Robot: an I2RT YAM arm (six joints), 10 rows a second.
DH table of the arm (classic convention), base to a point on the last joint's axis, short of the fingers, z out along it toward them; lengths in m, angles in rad. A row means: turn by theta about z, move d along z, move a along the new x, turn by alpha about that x. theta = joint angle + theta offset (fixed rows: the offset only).
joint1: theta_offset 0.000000, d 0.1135, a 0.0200, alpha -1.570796
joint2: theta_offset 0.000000, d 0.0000, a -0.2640, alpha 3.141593
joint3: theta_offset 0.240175, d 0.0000, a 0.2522, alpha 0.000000
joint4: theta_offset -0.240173, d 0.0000, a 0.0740, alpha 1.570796
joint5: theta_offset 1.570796, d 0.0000, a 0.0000, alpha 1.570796
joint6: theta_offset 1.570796, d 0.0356, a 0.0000, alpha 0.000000
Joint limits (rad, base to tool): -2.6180..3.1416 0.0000..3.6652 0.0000..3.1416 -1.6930..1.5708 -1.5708..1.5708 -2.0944..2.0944
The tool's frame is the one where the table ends.
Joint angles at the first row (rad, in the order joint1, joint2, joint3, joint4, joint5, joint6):
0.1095 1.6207 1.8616 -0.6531 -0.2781 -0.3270
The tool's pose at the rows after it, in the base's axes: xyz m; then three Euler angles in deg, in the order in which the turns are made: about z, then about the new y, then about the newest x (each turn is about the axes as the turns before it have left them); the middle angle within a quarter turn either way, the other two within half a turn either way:
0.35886 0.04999 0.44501 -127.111 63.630 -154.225
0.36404 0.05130 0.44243 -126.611 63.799 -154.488
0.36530 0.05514 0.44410 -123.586 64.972 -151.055
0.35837 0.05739 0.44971 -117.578 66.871 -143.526
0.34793 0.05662 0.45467 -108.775 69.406 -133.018
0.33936 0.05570 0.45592 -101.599 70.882 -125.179
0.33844 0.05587 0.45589 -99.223 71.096 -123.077
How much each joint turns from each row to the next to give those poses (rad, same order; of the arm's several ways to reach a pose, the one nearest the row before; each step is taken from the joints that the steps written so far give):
0.0007 0.0208 0.0056 -0.0034 -0.0130 -0.0165
0.0009 0.0162 0.0061 0.0101 -0.0124 -0.0018
0.0110 -0.0022 -0.0096 0.0414 0.0120 0.0032
0.0110 -0.0373 -0.0433 0.0694 0.0269 0.0031
0.0036 -0.0569 -0.0740 0.1006 0.0186 0.0088
0.0011 -0.0445 -0.0625 0.0722 0.0032 0.0065
0.0002 -0.0062 -0.0115 0.0175 -0.0064 -0.0015

